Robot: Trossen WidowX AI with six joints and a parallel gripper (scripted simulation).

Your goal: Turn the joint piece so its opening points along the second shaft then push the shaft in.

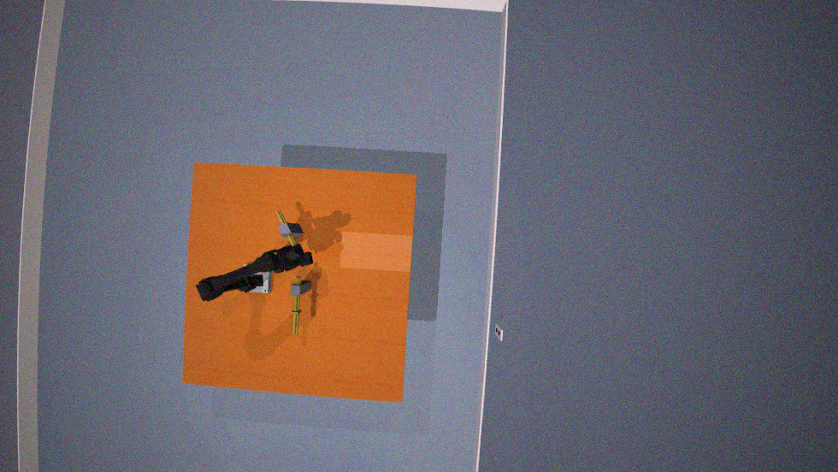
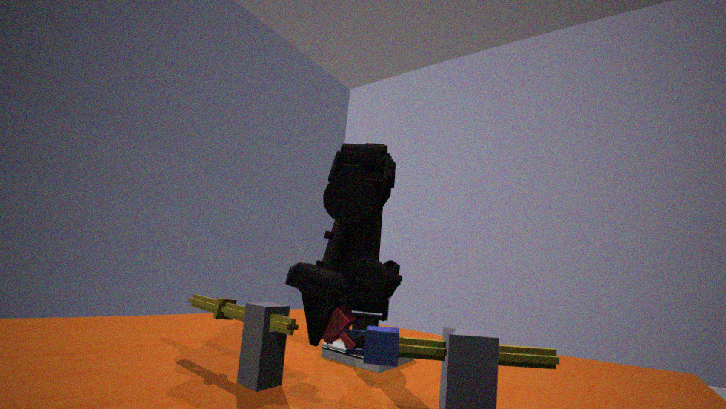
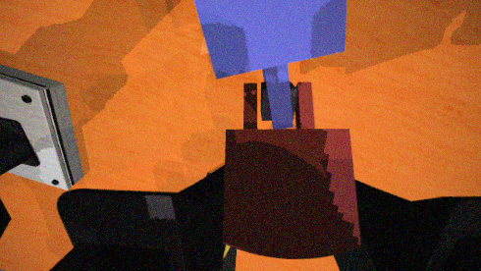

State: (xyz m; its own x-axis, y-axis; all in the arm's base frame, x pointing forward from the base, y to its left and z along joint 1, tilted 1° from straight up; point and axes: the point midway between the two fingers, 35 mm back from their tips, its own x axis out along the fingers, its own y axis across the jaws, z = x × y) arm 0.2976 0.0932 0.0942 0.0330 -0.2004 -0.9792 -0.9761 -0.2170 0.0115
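Right now the dark red square joint piece is 30 mm above my gripper tip and 20 mm to the left of it.
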